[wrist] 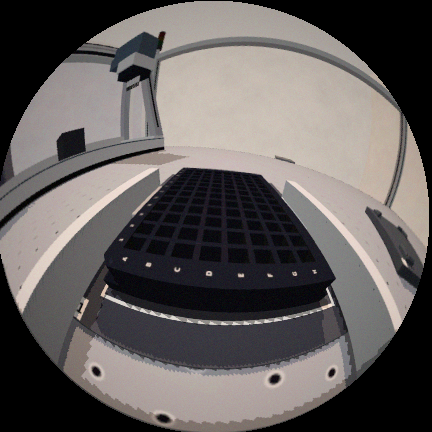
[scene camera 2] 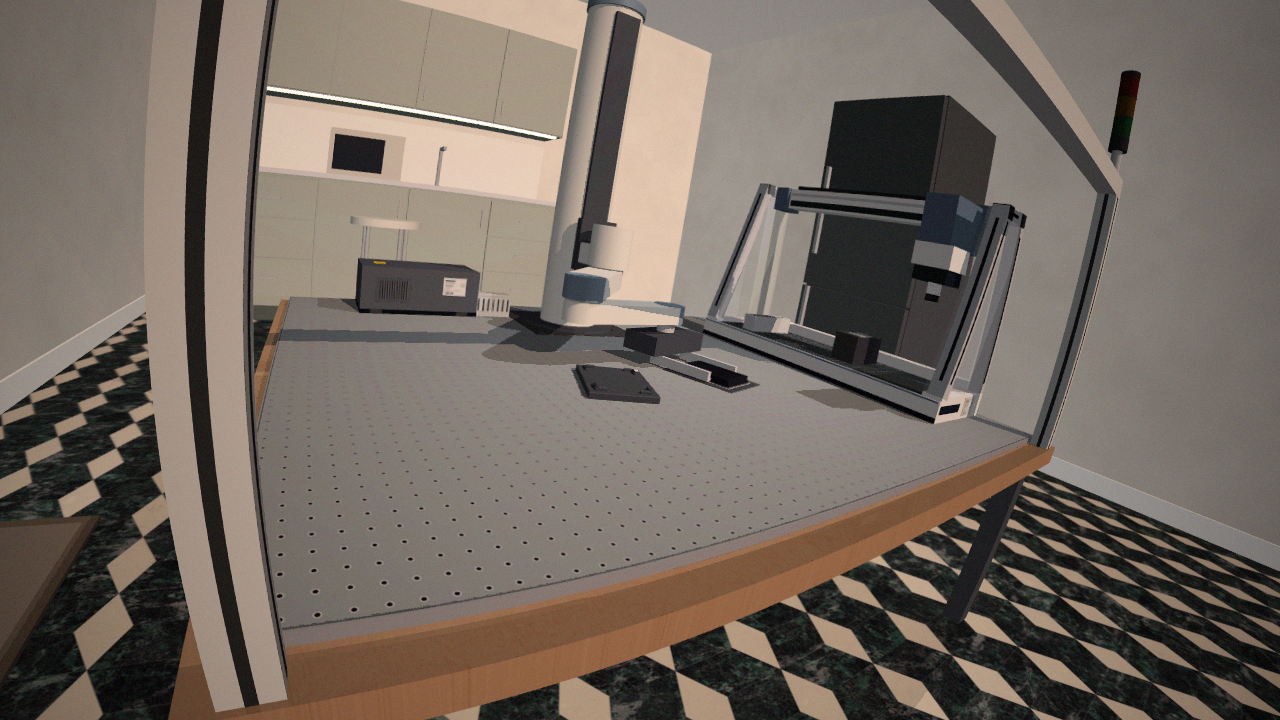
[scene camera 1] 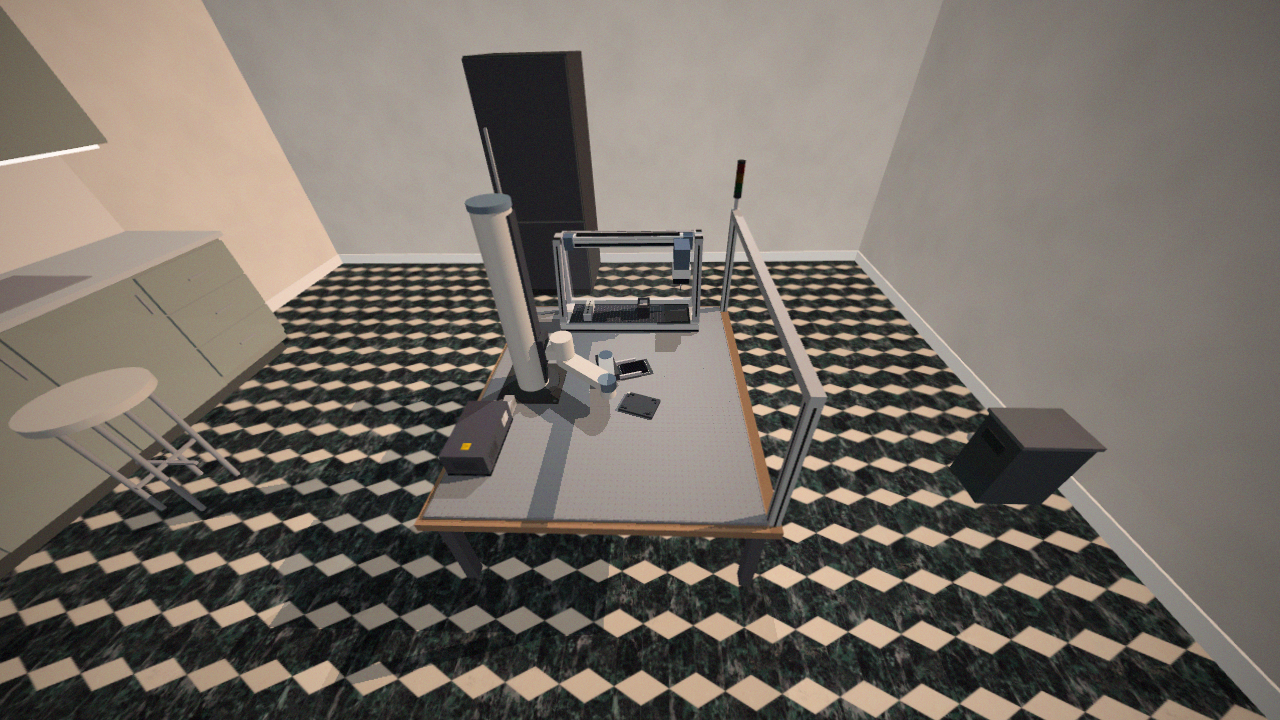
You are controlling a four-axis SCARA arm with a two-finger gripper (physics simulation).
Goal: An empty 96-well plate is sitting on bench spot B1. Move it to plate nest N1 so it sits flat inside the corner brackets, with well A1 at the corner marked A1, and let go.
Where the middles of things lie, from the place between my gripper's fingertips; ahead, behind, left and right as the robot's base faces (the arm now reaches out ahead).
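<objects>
Black 96-well plate (wrist: 219, 240): my hand 10 mm above it, 20 mm past it, 10 mm to the left of it. From my hand: bench spot B1 (wrist: 211, 346), 10 mm below, 20 mm behind, 10 mm to the right; dark control box (scene camera 2: 427, 278), 40 mm above, 640 mm behind, 510 mm to the right; plate nest N1 (scene camera 2: 621, 385), 10 mm below, 20 mm ahead, 270 mm to the right.
</objects>
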